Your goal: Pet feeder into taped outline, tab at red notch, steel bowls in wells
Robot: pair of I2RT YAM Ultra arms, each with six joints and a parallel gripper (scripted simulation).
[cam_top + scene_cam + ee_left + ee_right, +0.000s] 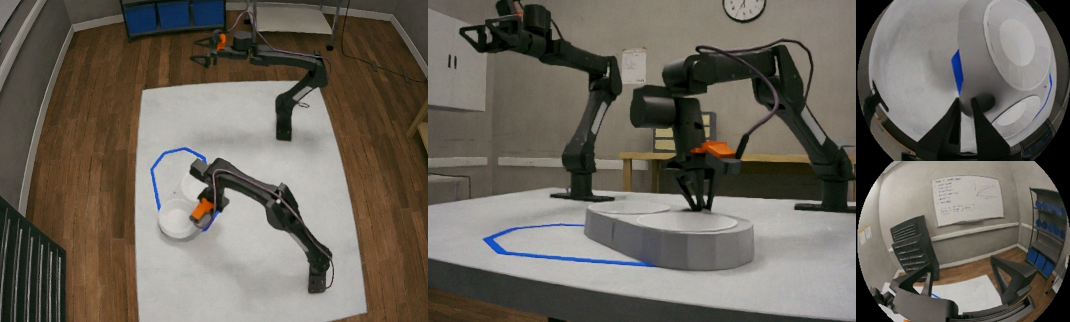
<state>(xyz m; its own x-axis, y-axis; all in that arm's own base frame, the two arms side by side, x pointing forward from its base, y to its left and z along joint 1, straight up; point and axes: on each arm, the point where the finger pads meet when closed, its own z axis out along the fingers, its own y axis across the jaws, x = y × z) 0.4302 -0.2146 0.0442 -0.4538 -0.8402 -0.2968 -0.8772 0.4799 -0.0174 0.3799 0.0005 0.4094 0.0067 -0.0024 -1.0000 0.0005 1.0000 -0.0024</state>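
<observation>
My left gripper is now 6 cm short of the grey pet feeder, 5 cm to the left of it and 2 cm above it. Round my left hand: blue tape outline (14 cm to the right, 9 cm ahead, 4 cm below); steel bowl (12 cm ahead, 1 cm to the right, 1 cm below).
Right now the grey pet feeder is 70 mm ahead of my right hand, 440 mm to the left of it and 390 mm below it. Round my right hand: blue tape outline (100 mm ahead, 360 mm to the left, 410 mm below); then steel bowl (140 mm ahead, 490 mm to the left, 380 mm below).
</observation>
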